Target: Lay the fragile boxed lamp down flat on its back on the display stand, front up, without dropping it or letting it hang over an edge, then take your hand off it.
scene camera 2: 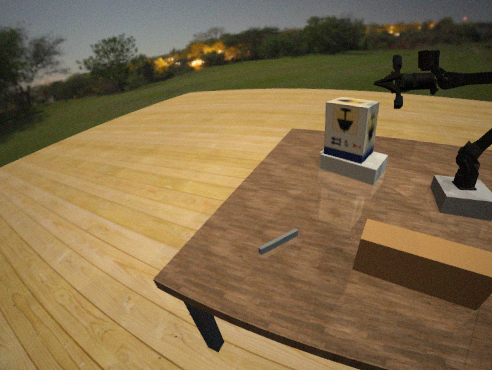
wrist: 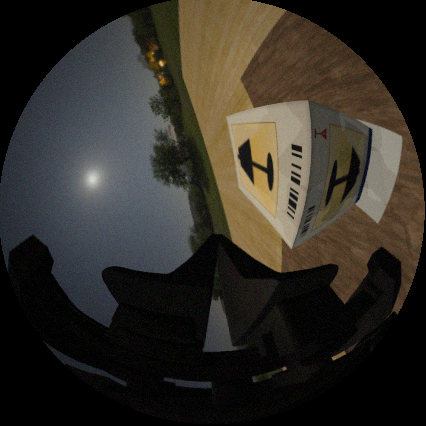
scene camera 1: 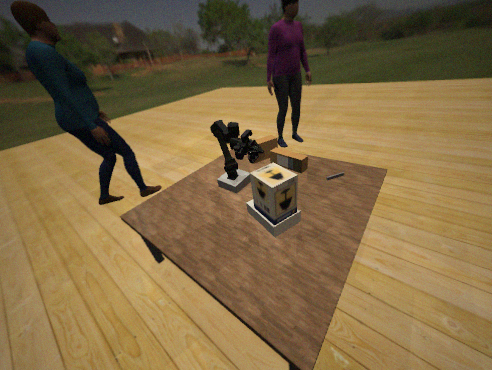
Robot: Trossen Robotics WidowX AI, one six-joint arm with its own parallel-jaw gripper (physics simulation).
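Places are measured from the arm's base along level axes (x left, y back, z up), in metres.
Where they show: gripper, between the fingertips: (scene camera 2: 373, 83) (wrist: 215, 238) (scene camera 1: 263, 151); arm's base, origin of its link: (scene camera 2: 463, 185) (scene camera 1: 232, 176).
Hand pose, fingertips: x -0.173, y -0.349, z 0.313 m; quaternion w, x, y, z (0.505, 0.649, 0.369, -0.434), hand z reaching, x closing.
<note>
Each offset is from my fingertips to the top centre of the thing. Level surfaces: height alone.
The boxed lamp (scene camera 1: 275, 194) (scene camera 2: 351, 128) (wrist: 301, 171) is a white carton with black lamp pictures on yellow panels and a blue band at its foot. It stands upright on the low white display stand (scene camera 1: 277, 227) (scene camera 2: 377, 165) (wrist: 382, 171). My gripper (scene camera 1: 258, 150) (scene camera 2: 379, 84) (wrist: 215, 238) is shut and empty. It hangs in the air behind the box, level with the box's top and apart from it. In the wrist view the box lies ahead and to the right of the fingertips.
The brown table @(dz -0.378 m) (scene camera 1: 208, 238) (scene camera 2: 299, 294) also carries my arm's base (scene camera 1: 233, 182), two cardboard boxes @(dx +0.543, dy +0.066, dz -0.268 m) (scene camera 1: 289, 159) (scene camera 2: 395, 253) @(dx +0.634, dy +0.325, dz -0.218 m) (scene camera 1: 266, 143) and a small grey bar @(dx +0.472, dy -0.293, dz -0.356 m) (scene camera 1: 335, 176) (scene camera 2: 278, 241). A person in purple (scene camera 1: 286, 70) stands behind the table; another in teal (scene camera 1: 83, 121) is at the left.
</note>
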